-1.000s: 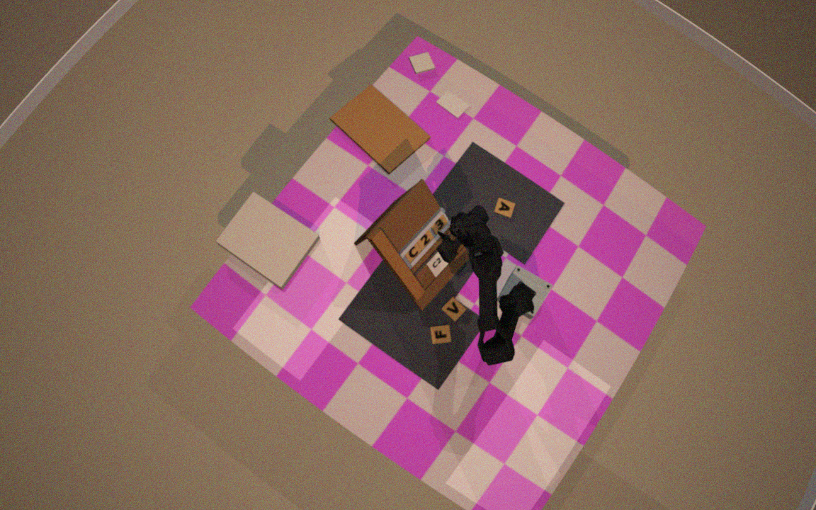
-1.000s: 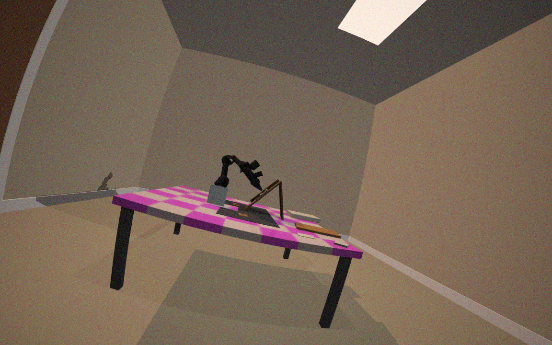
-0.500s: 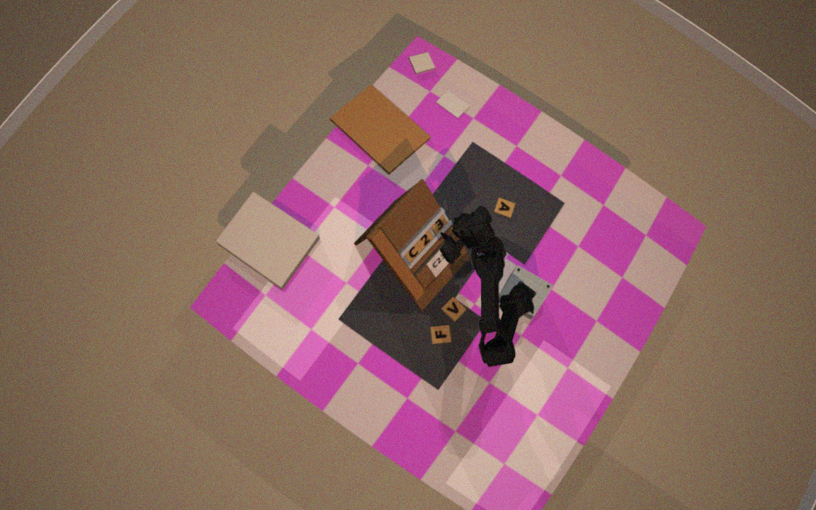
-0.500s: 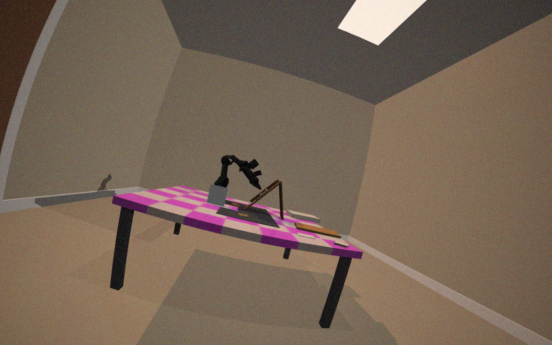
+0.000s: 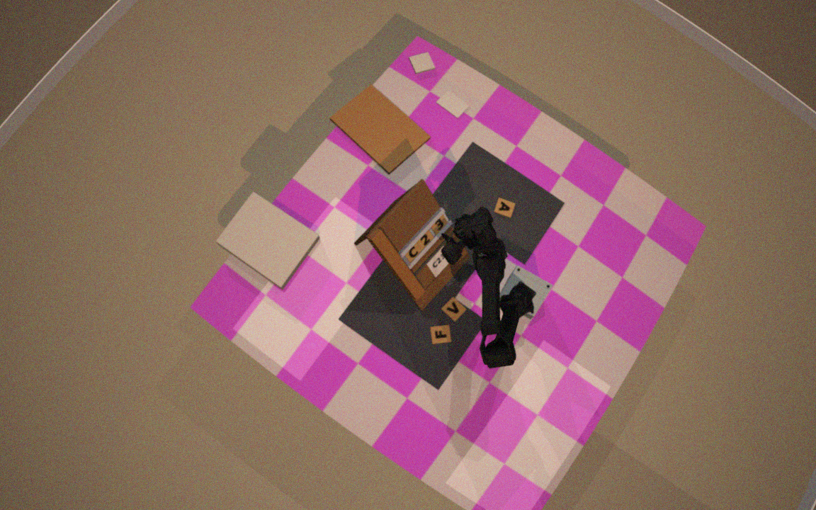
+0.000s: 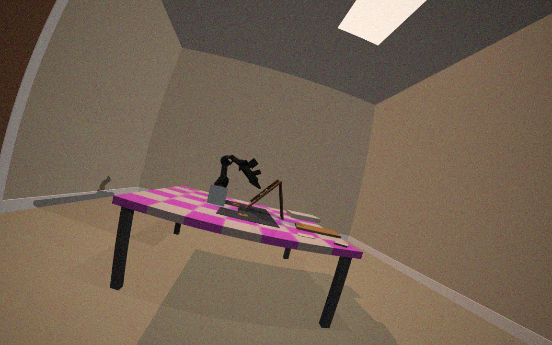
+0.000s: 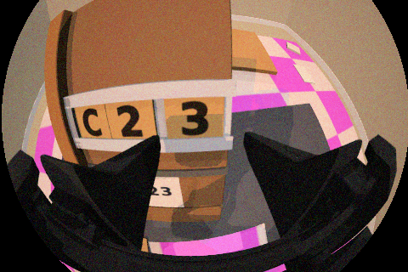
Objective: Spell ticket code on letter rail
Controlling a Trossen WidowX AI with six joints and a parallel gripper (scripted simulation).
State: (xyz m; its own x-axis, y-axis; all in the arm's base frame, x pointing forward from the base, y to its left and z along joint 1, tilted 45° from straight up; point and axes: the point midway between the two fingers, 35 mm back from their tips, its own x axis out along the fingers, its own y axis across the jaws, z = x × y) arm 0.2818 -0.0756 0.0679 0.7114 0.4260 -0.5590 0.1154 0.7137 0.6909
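Right now my gripper tip is 3 cm short of the 3 tile and 3 cm above it. Round my gripper tip: c tile 5 cm ahead, 12 cm to the left, 3 cm below; 2 tile 4 cm ahead, 7 cm to the left, 3 cm below; white ticket 2 cm behind, 7 cm to the left, 11 cm below.
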